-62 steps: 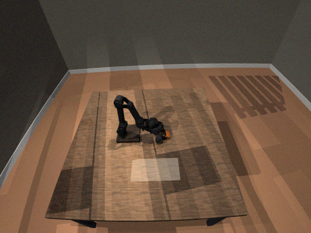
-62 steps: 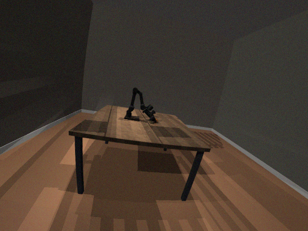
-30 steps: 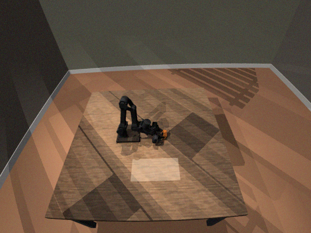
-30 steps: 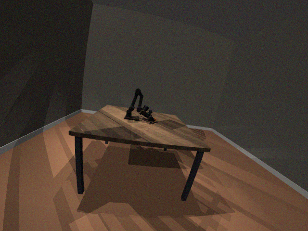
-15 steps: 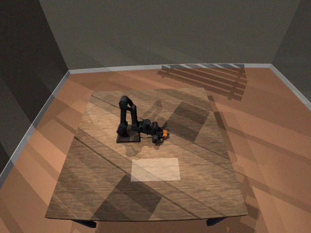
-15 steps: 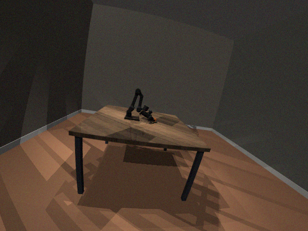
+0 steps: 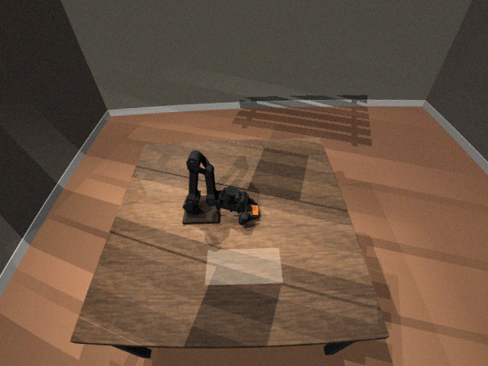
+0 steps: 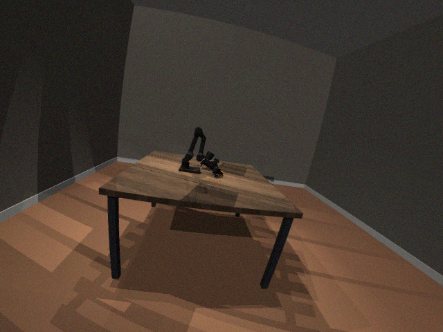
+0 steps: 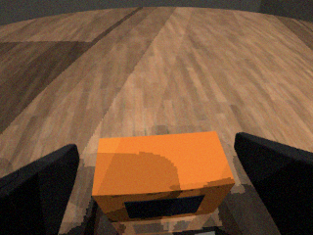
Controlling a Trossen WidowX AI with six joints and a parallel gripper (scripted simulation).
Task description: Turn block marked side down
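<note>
The orange block is 20 mm behind my gripper tip and 10 mm below it.
</note>
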